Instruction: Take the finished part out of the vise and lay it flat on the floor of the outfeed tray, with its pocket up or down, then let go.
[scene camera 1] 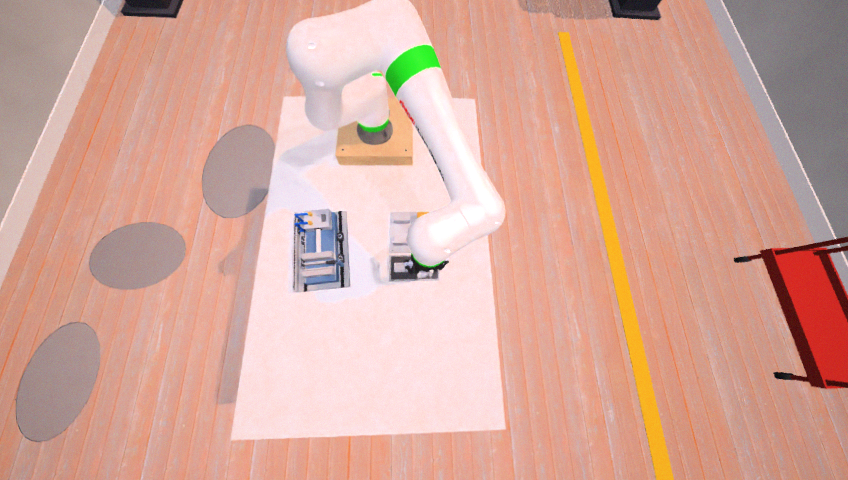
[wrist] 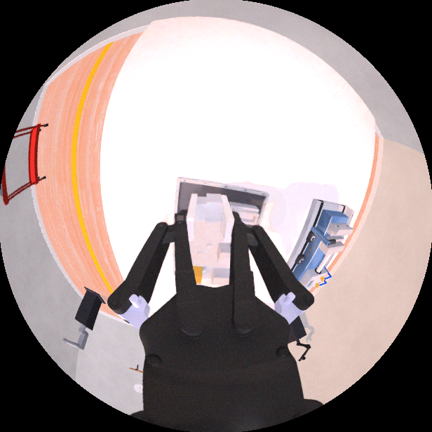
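Seen in the pictures: gripper, fingertip midpoint: (scene camera 1: 424, 273); arm's base at its link origin: (scene camera 1: 375, 130).
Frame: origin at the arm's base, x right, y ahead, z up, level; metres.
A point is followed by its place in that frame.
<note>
My gripper (scene camera 1: 427, 271) @(x -0.214, y 0.597, z 0.014 m) (wrist: 208, 203) is shut on the finished part (wrist: 209, 204), a pale block held between the two light finger pads. The part is over the dark-floored outfeed tray (scene camera 1: 405, 277) @(x -0.147, y 0.603, z -0.057 m) (wrist: 185, 194), towards the tray's right end in the scene view. The gap below it, if any, cannot be judged, and its pocket is hard to make out. Another pale part (scene camera 1: 400, 267) @(x -0.128, y 0.569, z -0.037 m) (wrist: 245, 212) lies in the tray's other end. The vise (scene camera 1: 329, 239) @(x 0.135, y 0.478, z -0.004 m) (wrist: 332, 221), blue and grey, stands apart to the left in the scene view, with no part clearly visible in it.
A pale tray (scene camera 1: 399, 227) @(x -0.116, y 0.405, z -0.056 m) with an orange block (wrist: 198, 274) adjoins the outfeed tray on the robot's side. The arm's wooden base (scene camera 1: 373, 159) @(x 0.001, y 0.126, z -0.018 m) stands behind. A red cart (scene camera 1: 818, 324) (wrist: 34, 155) is far right in the scene view, beyond the yellow floor line (scene camera 1: 612, 237) (wrist: 75, 150).
</note>
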